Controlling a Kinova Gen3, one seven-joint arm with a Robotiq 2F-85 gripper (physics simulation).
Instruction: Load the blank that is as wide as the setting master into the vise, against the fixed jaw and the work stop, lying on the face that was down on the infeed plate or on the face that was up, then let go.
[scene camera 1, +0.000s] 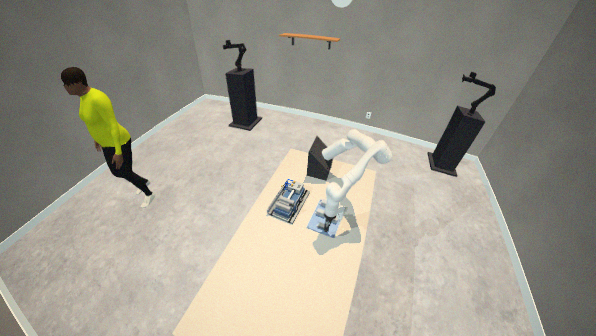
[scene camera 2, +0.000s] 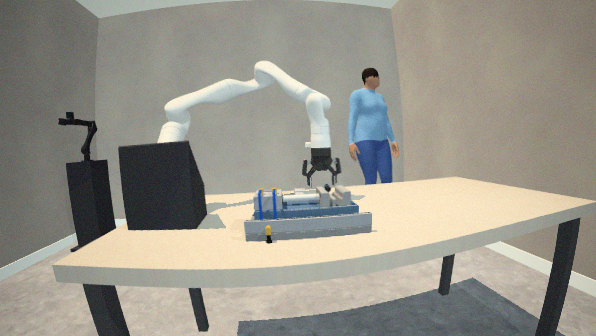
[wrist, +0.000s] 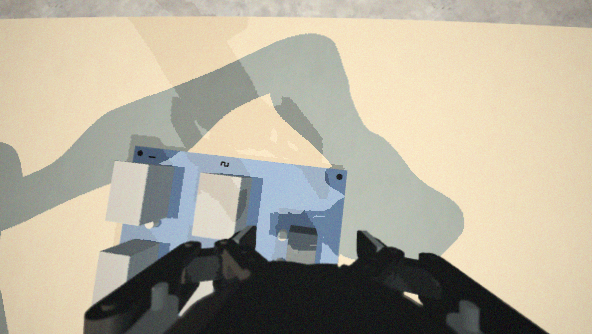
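Pixels of known places: gripper, between the fingertips: (scene camera 2: 322, 185) (wrist: 305, 239); arm's base, origin of its link: (scene camera 1: 326, 155) (scene camera 2: 163, 174).
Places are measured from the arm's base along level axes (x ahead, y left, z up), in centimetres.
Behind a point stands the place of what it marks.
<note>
The light blue infeed plate (scene camera 1: 314, 225) @[y 8.0, x 54.8, z -14.1 cm] (wrist: 300, 192) @[y 19.6, x 54.1, z -14.1 cm] bears several grey blanks. In the wrist view, one blank (wrist: 129, 192) @[y 19.3, x 37.4, z -10.5 cm] is at the upper left, another blank (wrist: 217, 205) @[y 18.4, x 46.3, z -10.5 cm] in the middle, and a third blank (wrist: 114, 270) @[y 11.8, x 36.4, z -10.5 cm] at the lower left. My gripper (scene camera 1: 327, 229) @[y 16.1, x 54.7, z -9.4 cm] (scene camera 2: 322, 183) @[y 16.1, x 54.7, z -9.4 cm] (wrist: 305, 239) @[y 16.1, x 54.7, z -9.4 cm] is open and empty above the plate. A darker grey blank (wrist: 302, 245) @[y 14.7, x 54.5, z -11.6 cm] shows between its fingertips in that view, shaded and partly hidden by the gripper body. The vise (scene camera 1: 288, 202) @[y -12.3, x 48.6, z -6.4 cm] (scene camera 2: 310, 211) @[y -19.0, x 43.1, z -9.5 cm] stands beside the plate. Which part is the setting master I cannot tell.
A grey rail (scene camera 2: 307, 227) @[y -23.4, x 41.4, z -12.1 cm] runs along the vise's near side in scene camera 2, with a yellow-topped pin (scene camera 2: 268, 231) @[y -24.1, x 32.6, z -12.1 cm] before it. A black wedge-shaped block (scene camera 1: 318, 161) @[y -3.0, x 12.4, z 2.5 cm] (scene camera 2: 160, 186) @[y -11.2, x 3.3, z -2.4 cm] stands by the arm's base on the table (scene camera 1: 250, 280) @[y -14.5, x 101.6, z -14.9 cm] (scene camera 2: 450, 210) @[y -18.3, x 88.1, z -14.9 cm]. People stand beyond the table.
</note>
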